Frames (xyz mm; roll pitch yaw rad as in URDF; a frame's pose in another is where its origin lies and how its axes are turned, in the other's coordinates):
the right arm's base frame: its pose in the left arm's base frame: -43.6 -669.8 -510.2 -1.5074 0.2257 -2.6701
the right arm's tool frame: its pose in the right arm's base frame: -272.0 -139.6 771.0 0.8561 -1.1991 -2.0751
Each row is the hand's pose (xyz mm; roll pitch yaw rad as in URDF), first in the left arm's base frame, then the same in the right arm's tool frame.
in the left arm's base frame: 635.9 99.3 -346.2 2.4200 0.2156 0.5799
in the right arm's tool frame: -1003.5 -900.1 133.2 -0.2238 -0.7394 -1.7048
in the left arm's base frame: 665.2 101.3 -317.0 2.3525 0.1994 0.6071
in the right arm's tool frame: -978.8 -933.0 128.9 -0.2831 -0.7124 -1.7256
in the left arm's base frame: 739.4 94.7 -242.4 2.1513 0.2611 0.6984
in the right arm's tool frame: -907.1 -1009.4 117.5 -0.4111 -0.7193 -1.8687
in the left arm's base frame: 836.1 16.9 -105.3 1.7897 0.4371 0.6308
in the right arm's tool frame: -744.0 -1083.9 72.3 -0.6970 -0.8997 -1.9410
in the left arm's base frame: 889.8 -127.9 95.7 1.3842 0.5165 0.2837
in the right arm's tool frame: -524.4 -1120.4 -48.9 -1.3032 -1.1334 -1.5205
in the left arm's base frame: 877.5 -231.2 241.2 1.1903 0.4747 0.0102
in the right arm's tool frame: -391.7 -1116.9 -168.8 -1.9095 -1.1530 -0.9267
